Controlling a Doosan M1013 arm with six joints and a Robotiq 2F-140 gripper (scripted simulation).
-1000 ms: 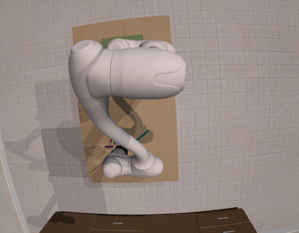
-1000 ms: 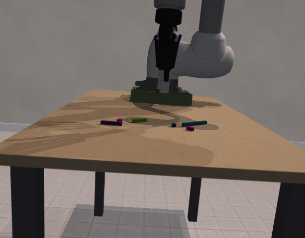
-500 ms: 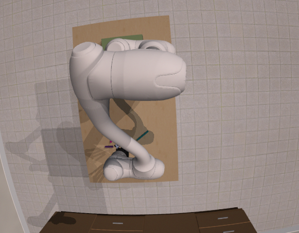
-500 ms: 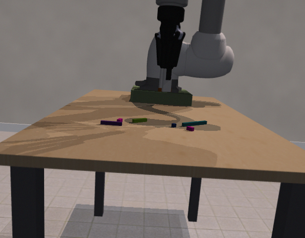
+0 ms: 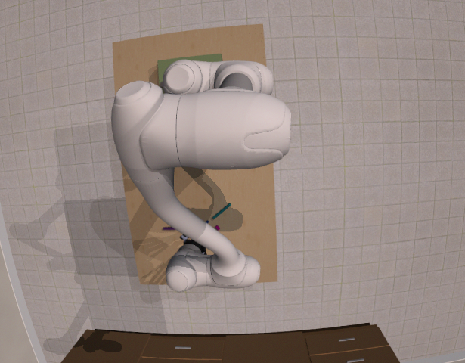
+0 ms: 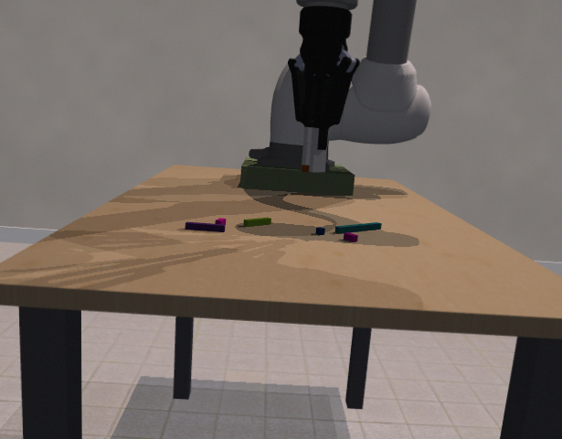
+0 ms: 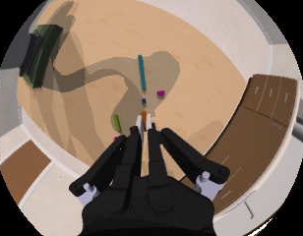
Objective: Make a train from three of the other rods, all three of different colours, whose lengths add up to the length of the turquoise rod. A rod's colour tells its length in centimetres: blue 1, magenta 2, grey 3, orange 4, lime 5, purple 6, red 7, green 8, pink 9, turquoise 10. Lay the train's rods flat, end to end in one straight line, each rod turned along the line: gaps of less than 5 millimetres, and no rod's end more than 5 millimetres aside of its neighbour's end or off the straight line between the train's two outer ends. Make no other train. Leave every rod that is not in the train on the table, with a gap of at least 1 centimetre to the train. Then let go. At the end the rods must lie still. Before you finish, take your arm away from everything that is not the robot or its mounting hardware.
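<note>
The blue rod is 2 cm behind my hand, 2 cm to the left of it and 13 cm below it. Also, from my hand: orange rod (3 cm below); then lime rod (4 cm behind, 9 cm to the right, 13 cm below); then turquoise rod (8 cm behind, 8 cm to the left, 13 cm below).
</note>
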